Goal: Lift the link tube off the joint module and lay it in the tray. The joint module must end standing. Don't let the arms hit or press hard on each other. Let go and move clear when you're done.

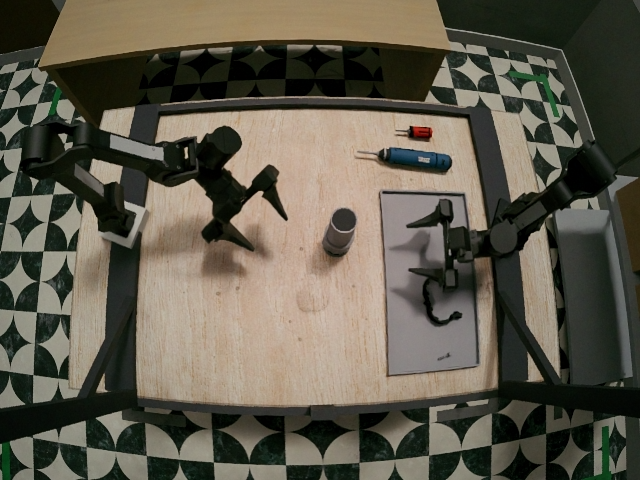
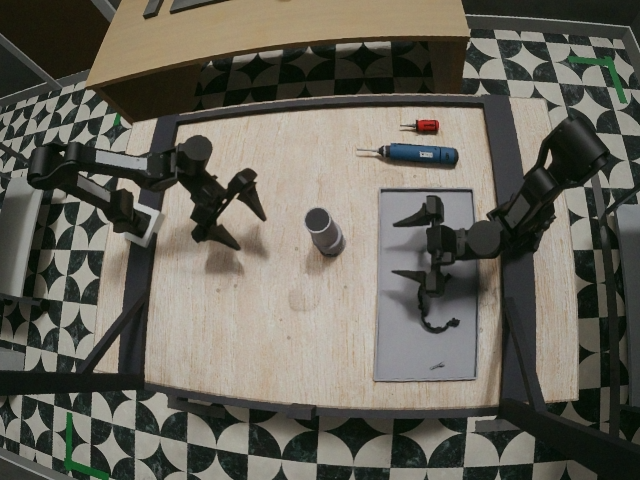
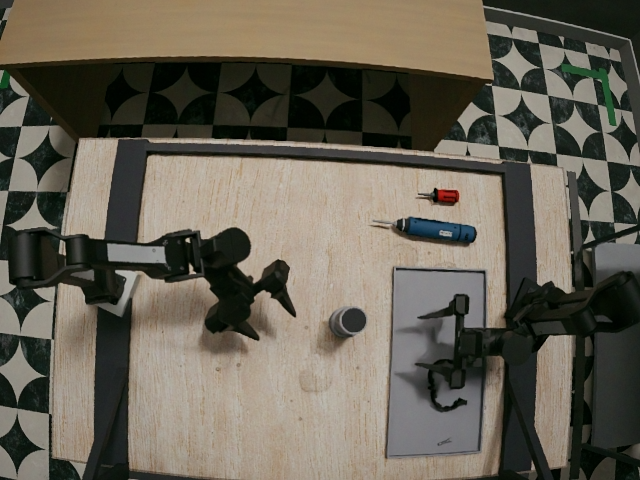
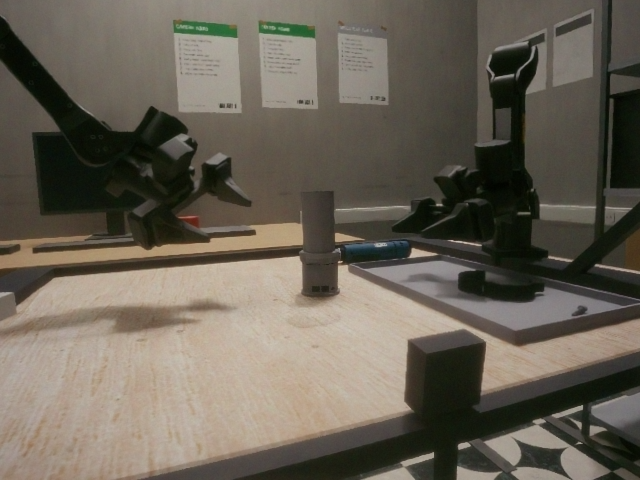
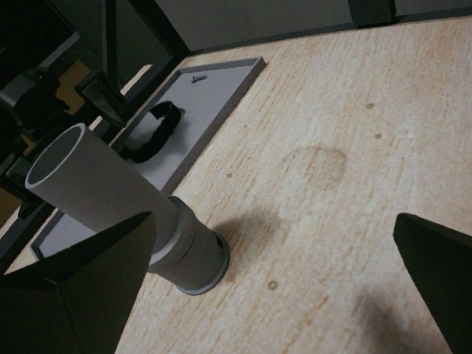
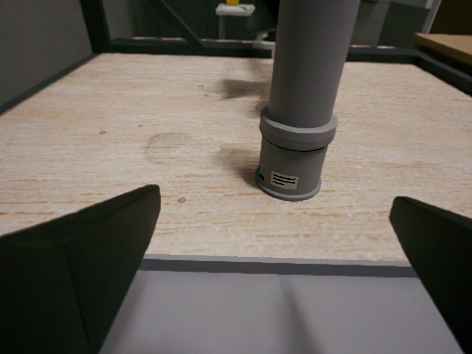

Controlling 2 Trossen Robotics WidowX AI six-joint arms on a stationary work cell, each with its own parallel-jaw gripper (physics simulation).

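Frame: origin at the left arm's base, x ahead, y left, z up, level; millimetres.
Where they show: left gripper, fingertip midpoint: (image 1: 270, 235) (image 2: 252, 235) (image 3: 276, 327) (image 4: 231, 221) (image 5: 276, 224) (image 6: 269, 15); right gripper, fingertip midpoint: (image 1: 407, 247) (image 2: 392, 248) (image 3: 416, 340) (image 4: 405, 232) (image 6: 275, 201); left arm's base, link origin: (image 1: 121, 221) (image 2: 139, 223) (image 3: 109, 286); right arm's base, link origin: (image 1: 512, 223) (image 3: 534, 306) (image 4: 512, 247).
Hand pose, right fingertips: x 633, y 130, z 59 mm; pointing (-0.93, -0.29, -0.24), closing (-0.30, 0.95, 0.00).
Each offset is from my right fingertips to the top centre of the thing.
The grey link tube @(dx -140, dy -10, dz +69 mm) (image 1: 341, 230) (image 2: 321, 227) (image 4: 317, 222) (image 5: 107, 182) (image 6: 312, 65) stands upright on the joint module @(dx -140, dy -10, dz -27 mm) (image 4: 319, 276) (image 5: 197, 260) (image 6: 291, 165), which stands on the table. My left gripper (image 1: 269, 235) (image 2: 252, 235) (image 3: 277, 327) (image 4: 230, 222) is open and empty, above the table to the left of the tube. My right gripper (image 1: 408, 247) (image 2: 393, 248) (image 3: 417, 341) (image 4: 408, 232) is open and empty, above the tray @(dx +90, dy -22, dz -75 mm) (image 1: 413, 367) (image 2: 408, 374) (image 3: 413, 450) (image 4: 516, 335), facing the tube from the right. From above, the tube hides most of the joint module.
A black curved strap @(dx +127, dy -60, dz -65 mm) (image 1: 431, 312) (image 2: 429, 322) (image 4: 501, 289) (image 5: 160, 135) and a small dark screw-like piece @(dx +169, dy -185, dz -77 mm) (image 1: 444, 356) (image 4: 578, 310) lie in the tray. A blue electric screwdriver @(dx -43, dy +245, dz -50 mm) (image 1: 416, 159) (image 2: 421, 153) (image 3: 439, 229) and a red screwdriver @(dx -37, dy +329, dz -62 mm) (image 1: 421, 132) (image 3: 446, 195) lie behind the tray.
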